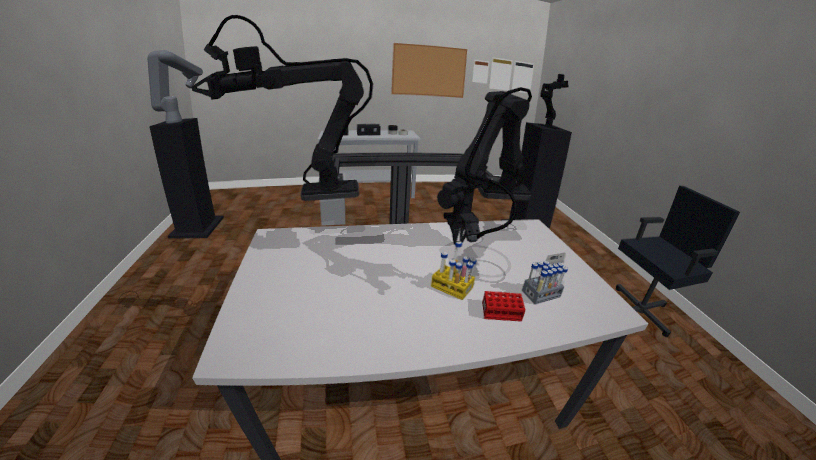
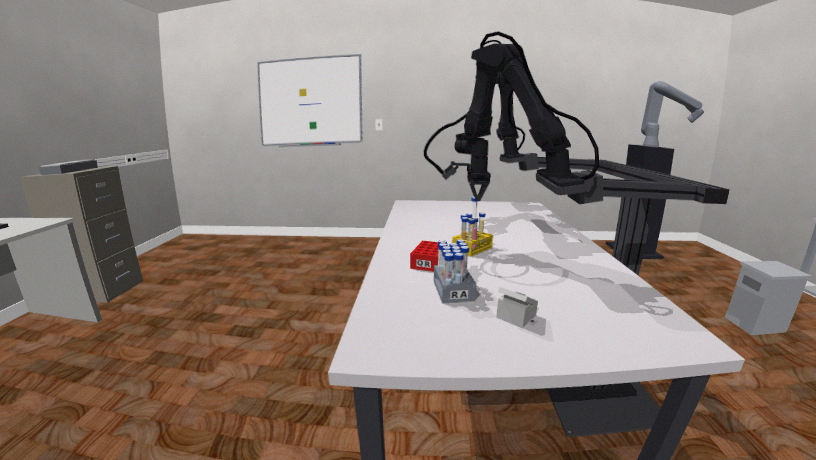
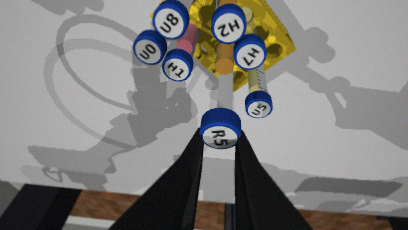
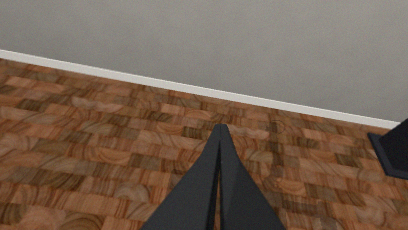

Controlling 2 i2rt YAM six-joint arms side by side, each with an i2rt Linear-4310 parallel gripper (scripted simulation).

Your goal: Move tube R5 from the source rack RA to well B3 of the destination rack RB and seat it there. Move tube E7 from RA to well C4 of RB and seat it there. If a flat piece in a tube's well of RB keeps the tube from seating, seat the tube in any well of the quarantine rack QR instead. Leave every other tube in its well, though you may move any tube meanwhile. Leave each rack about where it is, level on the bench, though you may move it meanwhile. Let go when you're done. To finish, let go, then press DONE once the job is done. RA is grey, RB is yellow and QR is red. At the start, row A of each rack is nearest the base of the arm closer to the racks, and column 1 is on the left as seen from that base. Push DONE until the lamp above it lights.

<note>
I see my left gripper [image 1: 457, 243], my right gripper [image 1: 192, 88], a grey rack RA [image 2: 465, 292], a yellow rack RB [image 1: 442, 282] and a red rack QR [image 1: 495, 313].
The red rack QR also shows in image 2 [image 2: 424, 257]. My left gripper is seen too in image 2 [image 2: 477, 200] and in image 3 [image 3: 220, 135]. My right gripper shows as well in image 4 [image 4: 220, 130]. Image 3 misses the grey rack RA: it is out of frame. Image 4 does not show the grey rack RA: it is out of frame.
</note>
